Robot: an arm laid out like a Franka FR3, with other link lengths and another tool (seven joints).
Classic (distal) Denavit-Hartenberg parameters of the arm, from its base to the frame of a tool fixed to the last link. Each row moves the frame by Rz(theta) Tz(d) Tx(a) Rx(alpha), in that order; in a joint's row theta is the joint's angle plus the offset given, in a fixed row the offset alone. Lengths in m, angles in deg.
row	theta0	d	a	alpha
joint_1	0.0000	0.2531	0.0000	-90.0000
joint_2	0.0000	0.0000	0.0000	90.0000
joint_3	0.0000	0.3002	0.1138	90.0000
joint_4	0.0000	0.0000	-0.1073	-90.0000
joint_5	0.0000	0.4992	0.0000	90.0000
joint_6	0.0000	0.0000	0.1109	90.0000
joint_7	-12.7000	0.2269	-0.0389	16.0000
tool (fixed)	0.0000	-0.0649	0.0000	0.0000
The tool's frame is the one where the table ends.
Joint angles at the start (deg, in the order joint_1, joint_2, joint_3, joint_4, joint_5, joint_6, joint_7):
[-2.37 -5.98 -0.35 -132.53 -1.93 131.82 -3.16]
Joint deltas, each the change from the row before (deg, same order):
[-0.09 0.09 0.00 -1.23 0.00 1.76 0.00]
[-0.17 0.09 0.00 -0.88 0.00 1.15 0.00]
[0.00 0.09 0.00 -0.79 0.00 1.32 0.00]
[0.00 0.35 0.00 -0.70 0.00 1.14 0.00]
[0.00 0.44 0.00 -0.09 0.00 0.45 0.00]
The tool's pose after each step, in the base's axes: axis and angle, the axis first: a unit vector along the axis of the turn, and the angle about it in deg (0 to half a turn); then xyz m. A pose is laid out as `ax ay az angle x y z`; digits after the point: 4 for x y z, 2 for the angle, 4 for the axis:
-0.9910 -0.1307 -0.0296 166.48 0.6350 -0.0612 0.1865
-0.9911 -0.1296 -0.0313 166.49 0.6320 -0.0628 0.1789
-0.9908 -0.1304 -0.0351 166.54 0.6302 -0.0625 0.1725
-0.9908 -0.1307 -0.0358 166.53 0.6279 -0.0623 0.1639
-0.9908 -0.1307 -0.0351 166.51 0.6278 -0.0623 0.1589

